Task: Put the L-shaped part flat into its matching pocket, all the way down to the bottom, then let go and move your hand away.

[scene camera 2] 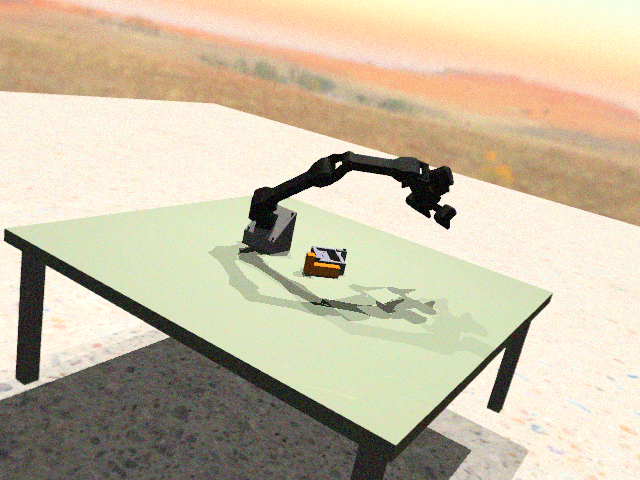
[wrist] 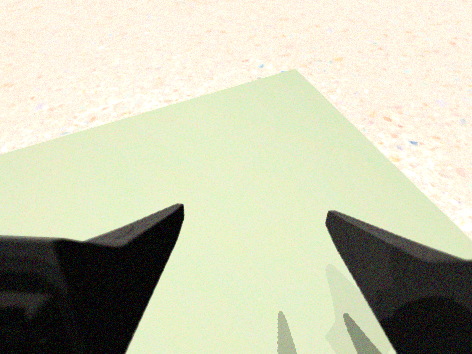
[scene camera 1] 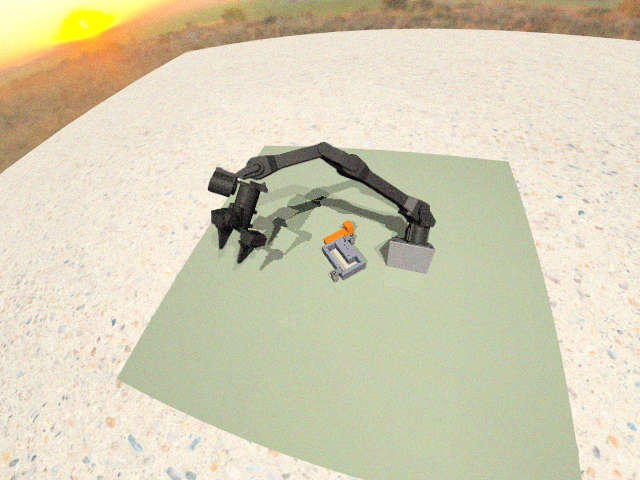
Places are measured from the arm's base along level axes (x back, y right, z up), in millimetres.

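Pixels of known places: gripper, fingertip midpoint: point(scene camera 2: 439, 223) point(wrist: 255, 213) point(scene camera 1: 229, 255); arm's base at its link origin: point(scene camera 2: 266, 221) point(scene camera 1: 416, 243).
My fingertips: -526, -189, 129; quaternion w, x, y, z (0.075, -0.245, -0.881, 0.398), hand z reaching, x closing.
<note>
Ahead of a thing's pixels: the offset from my fingertips to its top centre, as dx, dy, dz. Level surfaces: height alone.
The orange L-shaped part {+261, +249, -152} point(scene camera 1: 337, 235) point(scene camera 2: 323, 269) lies against one side of the grey block with the pocket {+290, +158, -164} point(scene camera 1: 355, 268) point(scene camera 2: 343, 263), outside the pocket. In scene camera 1 the part is on the block's far side, its short leg pointing away at the right end. The pocket looks empty in scene camera 1. My gripper point(scene camera 1: 231, 255) point(scene camera 2: 439, 221) point(wrist: 255, 213) is wide open and empty, held high above the table, well to the left of the part and block in scene camera 1. Neither the part nor the block shows in the wrist view.
The arm's grey base point(scene camera 1: 410, 255) point(scene camera 2: 283, 232) stands on the green table top {dz -212} point(scene camera 1: 387, 372) point(scene camera 2: 155, 258) point(wrist: 240, 150), to the right of the block in scene camera 1. The arm arches above the table, and its shadows fall near the part. A table corner shows in the wrist view.
</note>
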